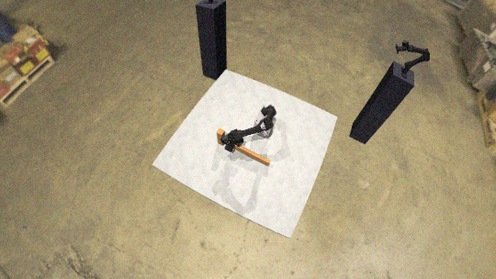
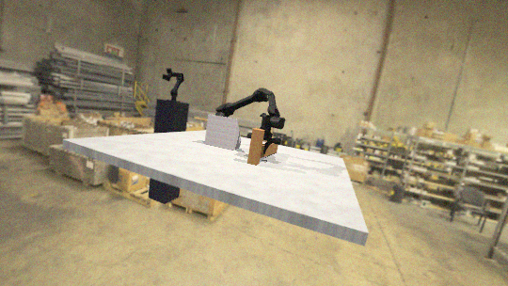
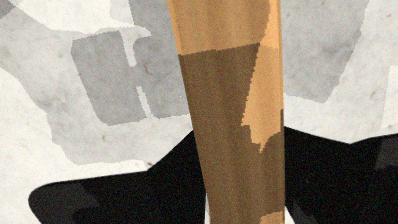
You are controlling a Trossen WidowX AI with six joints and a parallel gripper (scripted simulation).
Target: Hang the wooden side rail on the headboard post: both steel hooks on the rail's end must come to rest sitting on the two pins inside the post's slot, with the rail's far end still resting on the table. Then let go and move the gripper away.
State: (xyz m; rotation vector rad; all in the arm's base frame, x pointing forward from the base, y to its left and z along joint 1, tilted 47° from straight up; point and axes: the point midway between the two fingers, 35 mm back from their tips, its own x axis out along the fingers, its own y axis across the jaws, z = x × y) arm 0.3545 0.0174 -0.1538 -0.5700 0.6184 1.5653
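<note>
My gripper tip is now 11 cm to the left of the wooden headboard post and 4 cm below it.
</note>
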